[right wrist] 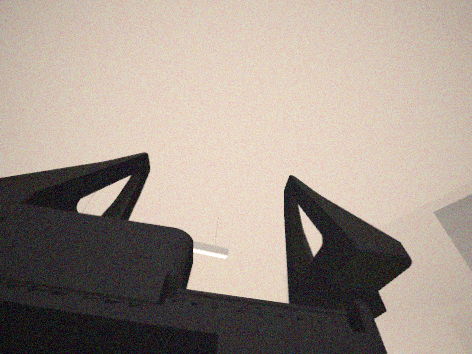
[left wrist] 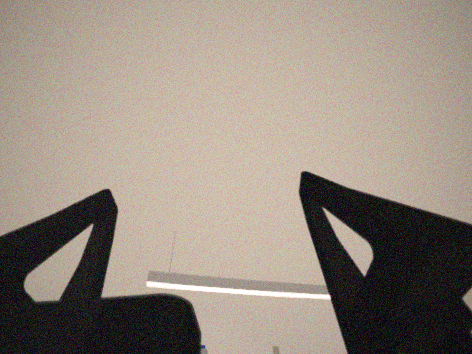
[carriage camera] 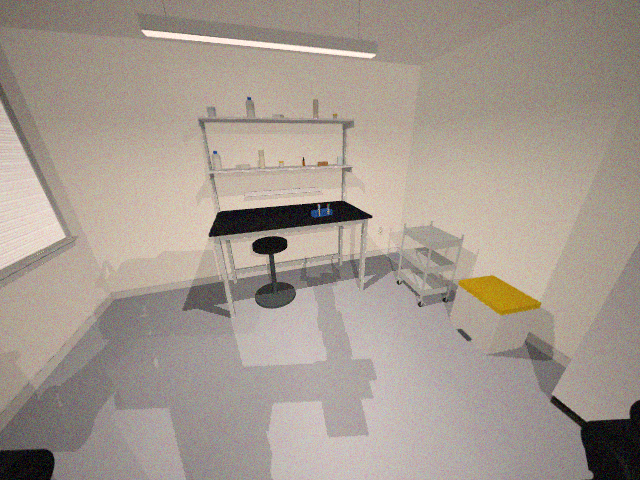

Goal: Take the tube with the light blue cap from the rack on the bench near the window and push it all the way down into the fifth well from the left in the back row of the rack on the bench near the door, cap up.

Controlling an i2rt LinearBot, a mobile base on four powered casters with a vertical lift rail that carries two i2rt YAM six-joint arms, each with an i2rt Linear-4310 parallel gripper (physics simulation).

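Places are measured from the left arm's base along level axes (x left, y up, z ahead), in centimetres.
Pixels of known places: left gripper, between the fingertips: [left wrist: 207, 190]; right gripper, between the fingertips: [right wrist: 218, 171].
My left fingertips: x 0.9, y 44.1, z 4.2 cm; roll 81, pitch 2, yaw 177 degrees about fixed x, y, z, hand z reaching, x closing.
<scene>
Behind a point stands the place of what it marks.
A blue rack [carriage camera: 321, 212] @(x -40.4, y -17.9, z 207.5 cm) stands far off on the black bench top [carriage camera: 263, 217] @(x 18.5, y -23.6, z 211.0 cm) in the carriage view, toward the bench's right end. A few thin tubes stand up from it; their cap colours are too small to tell. A window is at the left edge of that view. A second tube rack does not show. My left gripper [left wrist: 207, 190] @(x 0.9, y 44.1, z 4.2 cm) is open and empty, pointing up toward the wall and ceiling. My right gripper [right wrist: 218, 171] @(x -66.5, y 42.9, z 5.3 cm) is open and empty too, also tilted upward. Both are far from the bench.
A black stool [carriage camera: 269, 244] @(x 13.2, y -49.0, z 200.3 cm) stands before the bench. Two shelves [carriage camera: 276, 120] @(x 0.6, y 65.9, z 234.2 cm) with bottles and jars rise above it. A grey wire cart [carriage camera: 433, 235] @(x -161.2, y -48.7, z 211.0 cm) and a white bin with a yellow lid [carriage camera: 498, 294] @(x -178.7, y -70.0, z 134.0 cm) stand at the right. A wall juts in at the right edge. A ceiling lamp [carriage camera: 258, 44] @(x -5.6, y 92.7, z 141.7 cm) hangs above.
</scene>
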